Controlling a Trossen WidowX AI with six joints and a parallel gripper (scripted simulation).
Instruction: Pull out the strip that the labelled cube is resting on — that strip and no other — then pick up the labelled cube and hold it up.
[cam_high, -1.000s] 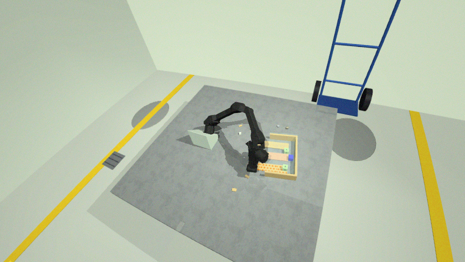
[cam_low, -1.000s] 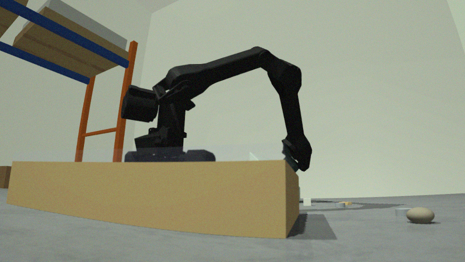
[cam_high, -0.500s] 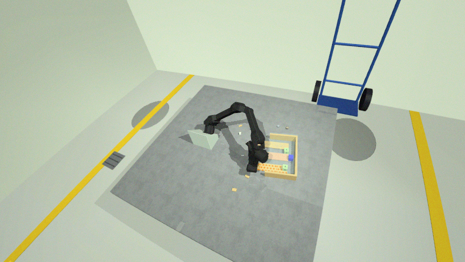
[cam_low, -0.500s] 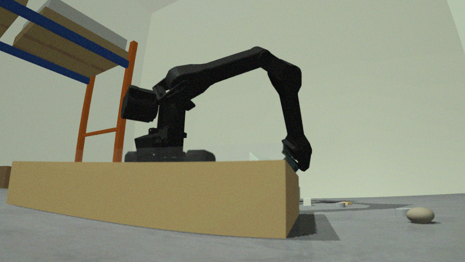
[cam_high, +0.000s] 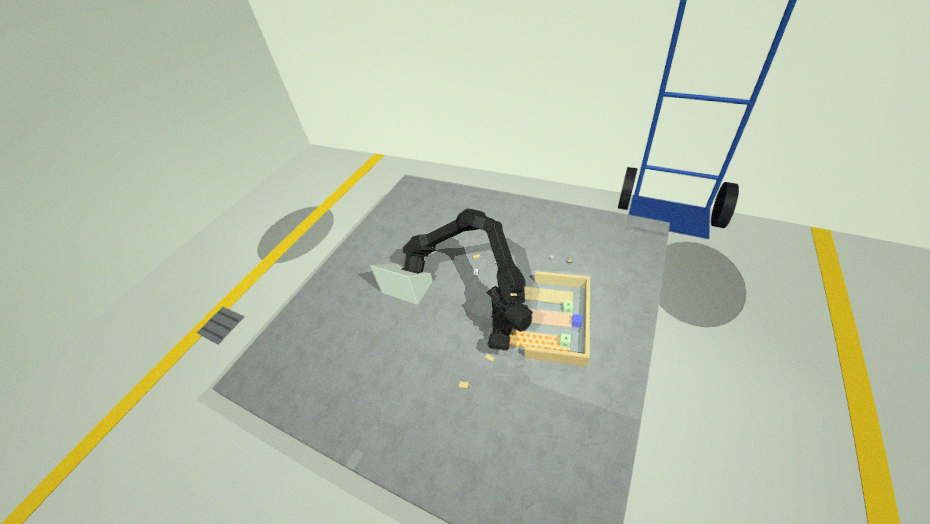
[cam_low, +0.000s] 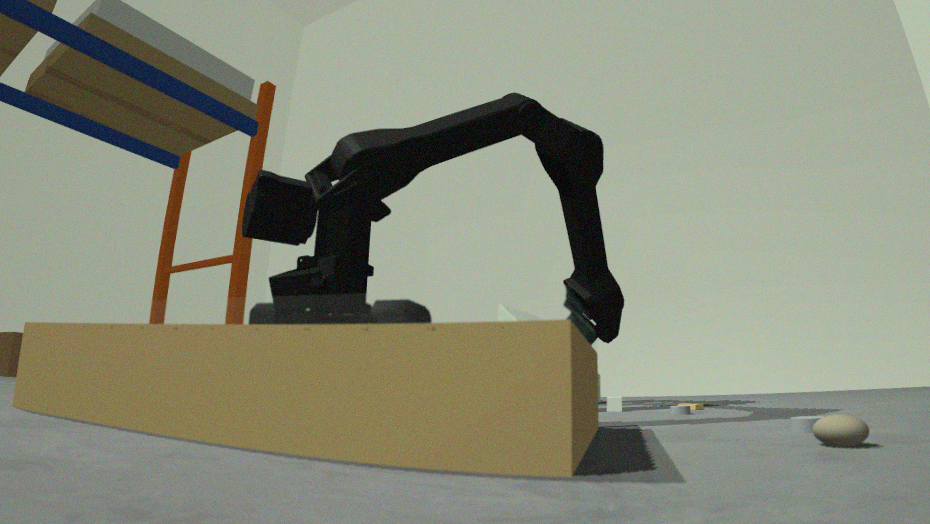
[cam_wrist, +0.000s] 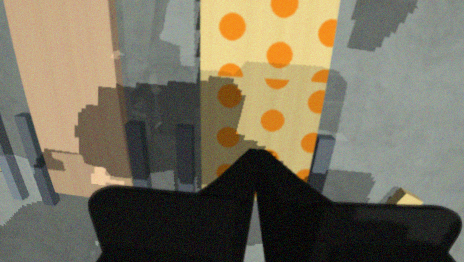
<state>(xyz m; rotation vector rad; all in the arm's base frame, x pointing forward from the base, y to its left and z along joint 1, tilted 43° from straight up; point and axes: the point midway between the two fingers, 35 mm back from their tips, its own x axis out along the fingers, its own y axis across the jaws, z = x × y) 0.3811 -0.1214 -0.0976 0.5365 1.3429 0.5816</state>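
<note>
My gripper tip is 9 cm short of the dotted strip and 1 cm to the right of it.
</note>
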